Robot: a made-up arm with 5 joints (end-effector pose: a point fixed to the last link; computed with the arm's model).
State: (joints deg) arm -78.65 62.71 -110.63 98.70 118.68
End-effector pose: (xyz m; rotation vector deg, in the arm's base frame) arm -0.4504 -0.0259 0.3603 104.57 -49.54 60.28
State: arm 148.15 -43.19 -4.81 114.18 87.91
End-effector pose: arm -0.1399 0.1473 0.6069 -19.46 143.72 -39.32
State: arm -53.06 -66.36 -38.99 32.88 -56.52
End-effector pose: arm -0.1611 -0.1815 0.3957 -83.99 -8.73 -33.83
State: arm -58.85 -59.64 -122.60 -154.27 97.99
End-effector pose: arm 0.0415 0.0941 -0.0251 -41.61 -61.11 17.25
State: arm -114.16 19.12 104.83 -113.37 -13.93
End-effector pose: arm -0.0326 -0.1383 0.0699 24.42 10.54 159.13
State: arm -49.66 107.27 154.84 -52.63 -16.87
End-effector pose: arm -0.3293 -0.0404 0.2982 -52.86 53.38 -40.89
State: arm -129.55 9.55 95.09 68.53 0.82
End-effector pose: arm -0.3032 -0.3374 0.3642 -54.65 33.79 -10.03
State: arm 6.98 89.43 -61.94 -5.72 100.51
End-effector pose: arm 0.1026 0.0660 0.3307 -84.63 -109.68 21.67
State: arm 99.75 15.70 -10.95 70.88 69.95
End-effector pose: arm -0.0999 0.1512 0.3679 25.40 -107.22 77.73
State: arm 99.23 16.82 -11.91 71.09 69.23
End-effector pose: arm -0.0930 0.1474 0.3665 23.57 -106.51 76.39
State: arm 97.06 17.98 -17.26 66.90 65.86
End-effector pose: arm -0.0939 0.1355 0.3570 22.67 -100.04 71.21
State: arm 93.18 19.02 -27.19 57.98 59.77
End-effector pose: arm -0.1026 0.1195 0.3455 22.13 -89.41 60.19
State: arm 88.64 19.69 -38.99 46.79 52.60
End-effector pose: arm -0.1110 0.1093 0.3408 21.40 -79.79 44.69
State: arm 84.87 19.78 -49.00 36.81 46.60
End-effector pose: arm -0.1136 0.1072 0.3425 21.00 -74.10 30.21
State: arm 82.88 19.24 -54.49 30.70 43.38
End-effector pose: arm -0.1146 0.1096 0.3456 21.50 -71.59 22.09
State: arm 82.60 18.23 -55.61 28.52 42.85
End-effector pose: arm -0.1188 0.1132 0.3472 22.70 -70.49 20.75
